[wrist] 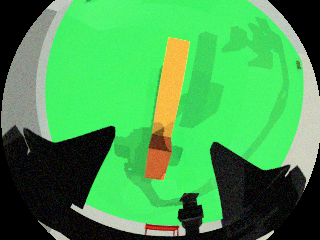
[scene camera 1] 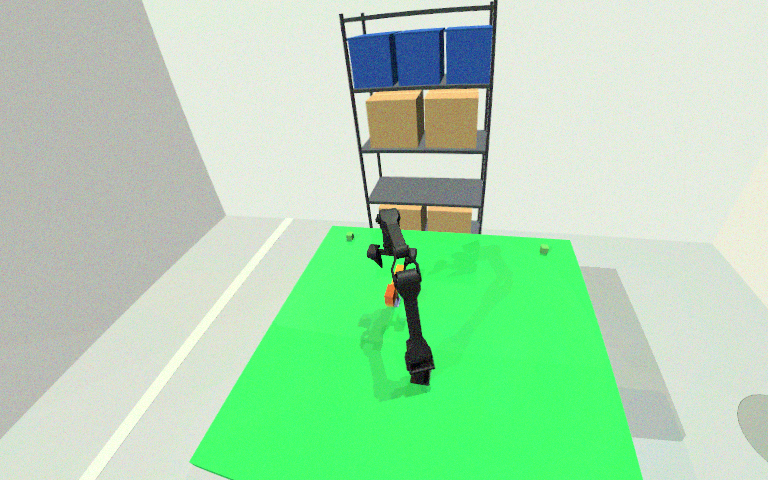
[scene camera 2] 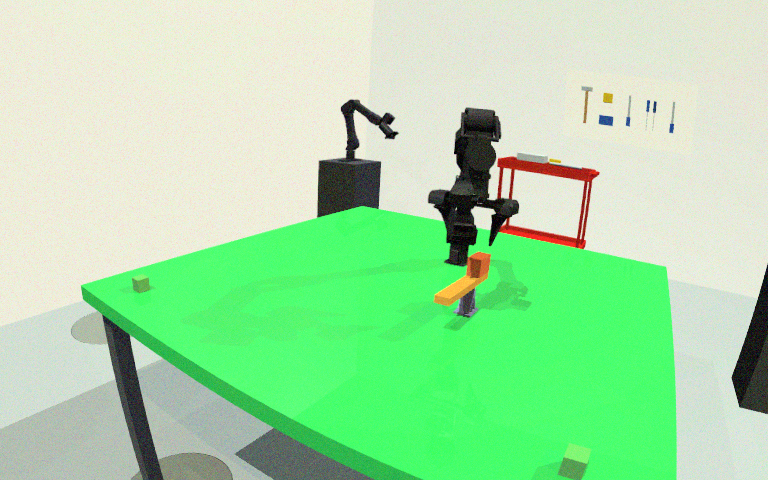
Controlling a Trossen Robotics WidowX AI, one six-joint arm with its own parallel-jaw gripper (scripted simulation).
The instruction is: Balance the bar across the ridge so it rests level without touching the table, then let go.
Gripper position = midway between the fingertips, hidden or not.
My gripper (scene camera 2: 469, 242) is open, holding nothing. I also see a bar (scene camera 2: 478, 264).
The bar shows as well in the wrist view (wrist: 159, 151). My gripper shows as well in the wrist view (wrist: 165, 140).
